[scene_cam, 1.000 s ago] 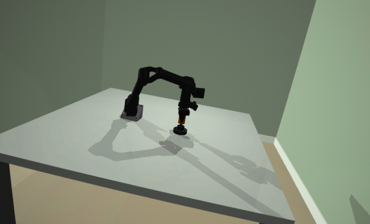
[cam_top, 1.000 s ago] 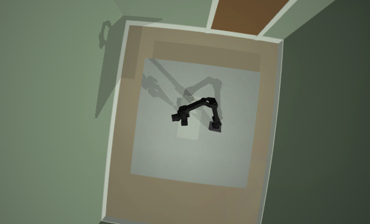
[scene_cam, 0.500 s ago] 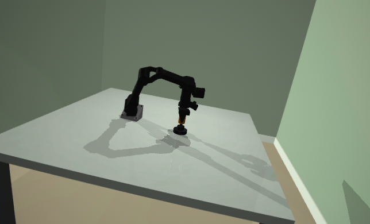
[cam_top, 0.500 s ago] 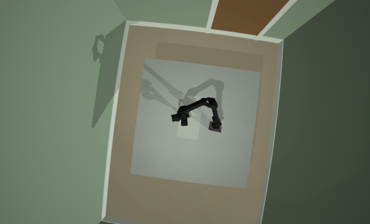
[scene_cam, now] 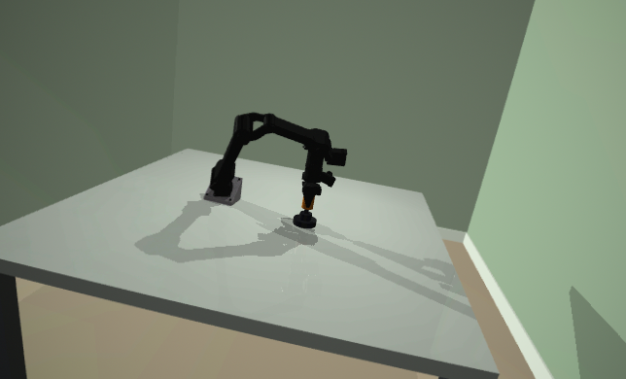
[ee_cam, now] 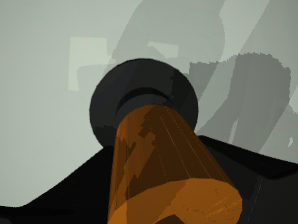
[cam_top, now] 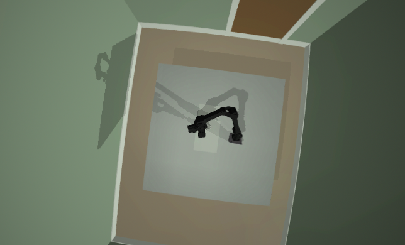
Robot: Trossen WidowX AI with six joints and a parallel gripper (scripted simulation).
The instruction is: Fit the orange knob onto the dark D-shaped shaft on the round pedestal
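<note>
The orange knob is 2 cm above my gripper tip. Round my gripper tip: round dark pedestal: 4 cm below.
</note>
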